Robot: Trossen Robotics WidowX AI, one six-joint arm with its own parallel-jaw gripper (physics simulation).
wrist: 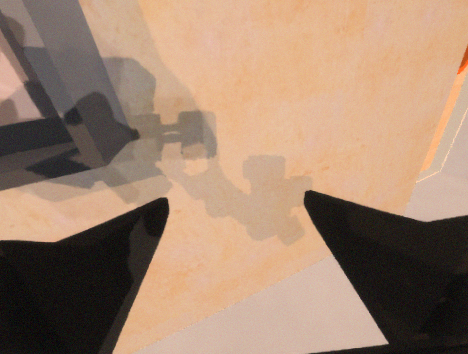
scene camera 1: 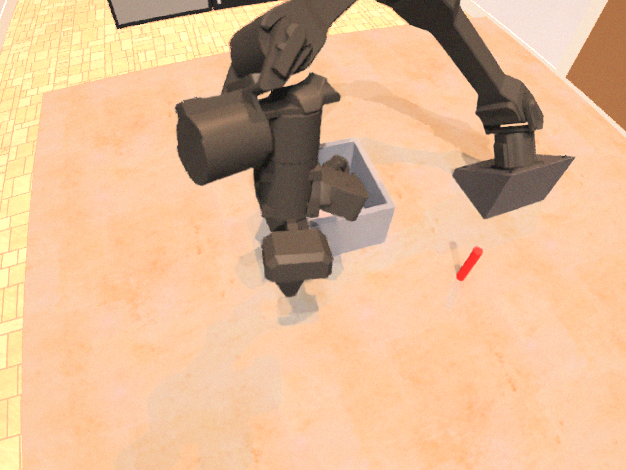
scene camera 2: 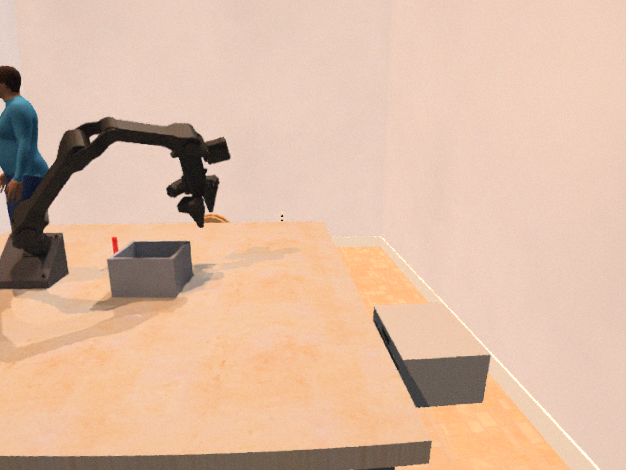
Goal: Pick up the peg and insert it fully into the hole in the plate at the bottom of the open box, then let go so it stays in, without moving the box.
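Pixels of known places: gripper, fingertip midpoint: [wrist: 237, 200] [scene camera 2: 206, 219]; arm's base at its link origin: [scene camera 1: 517, 165] [scene camera 2: 38, 246].
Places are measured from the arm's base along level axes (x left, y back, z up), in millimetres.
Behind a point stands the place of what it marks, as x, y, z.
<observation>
A red peg [scene camera 1: 469, 264] @[127, -166, -40] [scene camera 2: 114, 244] @[117, -162, -30] stands upright on the table, between the box and the arm's base in scene camera 1 and behind the box in scene camera 2. The open grey box [scene camera 1: 361, 231] @[21, -303, -37] [scene camera 2: 141, 277] @[-140, -327, -39] [wrist: 62, 35] @[20, -335, -21] stands partly behind the arm in scene camera 1. Part of its pinkish bottom plate [wrist: 14, 82] @[-25, -352, -33] shows at the left of the wrist view; I cannot make out the hole. My gripper [scene camera 2: 206, 217] @[92, -446, 48] [wrist: 237, 200] @[92, -446, 48] is open and empty, pointing down, high above the table and beyond the box's right side in scene camera 2. In scene camera 1 its far finger is hidden.
The arm's base [scene camera 1: 515, 187] @[35, -25, -10] [scene camera 2: 37, 263] @[-40, -16, -35] stands on the table [scene camera 1: 353, 379] @[217, -390, -91] [scene camera 2: 227, 374] @[-467, -571, -91], near the peg. A grey block [scene camera 2: 447, 349] is beyond the table's right edge in scene camera 2. A person in blue [scene camera 2: 19, 131] is behind the arm.
</observation>
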